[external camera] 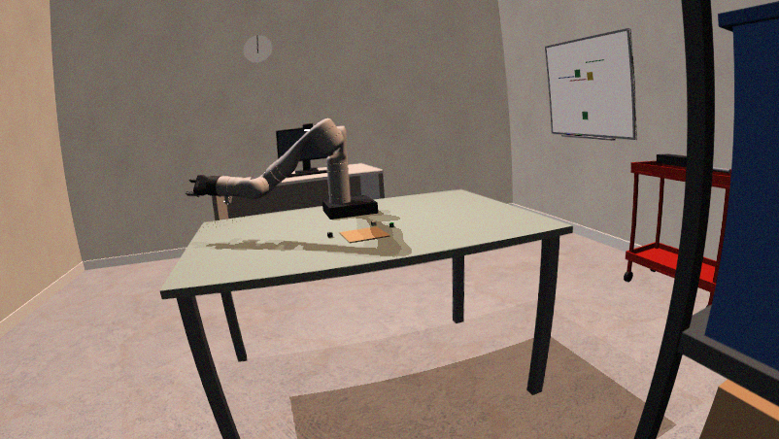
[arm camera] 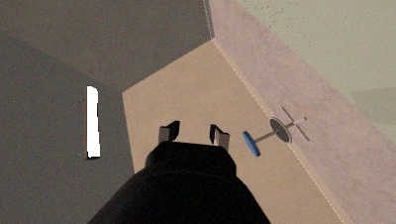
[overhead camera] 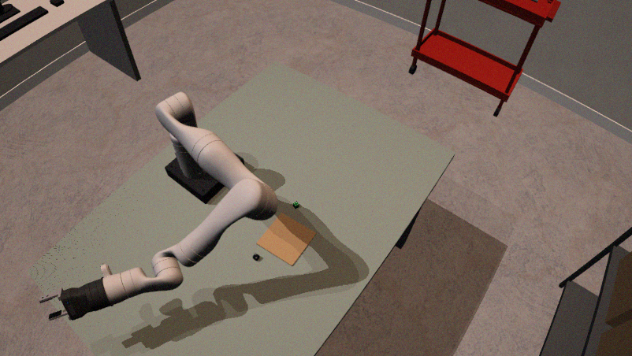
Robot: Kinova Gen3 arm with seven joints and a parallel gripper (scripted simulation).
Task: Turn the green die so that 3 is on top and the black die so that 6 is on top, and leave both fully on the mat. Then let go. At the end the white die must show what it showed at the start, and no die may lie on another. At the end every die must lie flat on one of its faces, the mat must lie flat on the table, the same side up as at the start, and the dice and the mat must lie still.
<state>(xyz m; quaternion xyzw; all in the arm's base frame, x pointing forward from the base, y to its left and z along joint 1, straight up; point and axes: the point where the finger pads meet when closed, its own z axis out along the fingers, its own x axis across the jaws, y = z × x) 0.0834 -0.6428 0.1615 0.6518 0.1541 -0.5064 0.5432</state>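
My hand is 500 mm to the right of the black die, 290 mm short of it and 200 mm above it. The rest, counted from my hand: green die (730 mm to the left, 290 mm ahead, 200 mm below); then white die (690 mm to the left, 230 mm ahead, 200 mm below); then orange mat (610 mm to the left, 330 mm ahead, 210 mm below).
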